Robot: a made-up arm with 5 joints. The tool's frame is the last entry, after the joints.
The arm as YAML. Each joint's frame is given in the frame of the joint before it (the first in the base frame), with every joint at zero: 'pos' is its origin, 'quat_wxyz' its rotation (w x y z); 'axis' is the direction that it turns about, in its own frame. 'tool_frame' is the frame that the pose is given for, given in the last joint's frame.
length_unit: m
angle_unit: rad
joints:
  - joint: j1
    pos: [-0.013, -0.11, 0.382]
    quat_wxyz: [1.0, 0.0, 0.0, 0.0]
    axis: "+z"
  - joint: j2
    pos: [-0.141, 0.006, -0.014]
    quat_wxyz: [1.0, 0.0, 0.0, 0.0]
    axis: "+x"
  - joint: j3
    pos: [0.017, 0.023, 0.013]
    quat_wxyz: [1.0, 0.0, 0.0, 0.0]
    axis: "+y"
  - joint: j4
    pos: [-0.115, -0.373, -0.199]
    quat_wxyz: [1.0, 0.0, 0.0, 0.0]
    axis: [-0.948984, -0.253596, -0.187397]
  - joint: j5
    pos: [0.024, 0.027, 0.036]
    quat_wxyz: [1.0, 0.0, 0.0, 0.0]
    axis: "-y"
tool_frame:
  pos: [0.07, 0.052, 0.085]
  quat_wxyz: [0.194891, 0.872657, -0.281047, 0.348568]
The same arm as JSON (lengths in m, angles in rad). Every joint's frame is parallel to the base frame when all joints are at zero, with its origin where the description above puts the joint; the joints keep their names.
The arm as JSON. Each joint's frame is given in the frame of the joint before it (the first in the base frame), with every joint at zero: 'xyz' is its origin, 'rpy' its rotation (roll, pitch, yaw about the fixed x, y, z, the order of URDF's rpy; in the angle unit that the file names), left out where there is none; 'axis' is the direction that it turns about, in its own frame. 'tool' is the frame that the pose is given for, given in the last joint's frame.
{
  "units": {
    "length": "m",
    "angle": "rad"
  },
  "joints": [
    {
      "name": "j1",
      "type": "revolute",
      "origin": {
        "xyz": [
          -0.013,
          -0.11,
          0.382
        ]
      },
      "axis": [
        0.0,
        0.0,
        1.0
      ]
    },
    {
      "name": "j2",
      "type": "revolute",
      "origin": {
        "xyz": [
          -0.141,
          0.006,
          -0.014
        ]
      },
      "axis": [
        1.0,
        0.0,
        0.0
      ]
    },
    {
      "name": "j3",
      "type": "revolute",
      "origin": {
        "xyz": [
          0.017,
          0.023,
          0.013
        ]
      },
      "axis": [
        0.0,
        1.0,
        0.0
      ]
    },
    {
      "name": "j4",
      "type": "revolute",
      "origin": {
        "xyz": [
          -0.115,
          -0.373,
          -0.199
        ]
      },
      "axis": [
        -0.948984,
        -0.253596,
        -0.187397
      ]
    },
    {
      "name": "j5",
      "type": "revolute",
      "origin": {
        "xyz": [
          0.024,
          0.027,
          0.036
        ]
      },
      "axis": [
        0.0,
        -1.0,
        0.0
      ]
    }
  ],
  "tool": {
    "origin": {
      "xyz": [
        0.07,
        0.052,
        0.085
      ],
      "rpy": [
        2.9329,
        -0.8008,
        -0.5345
      ]
    }
  }
}

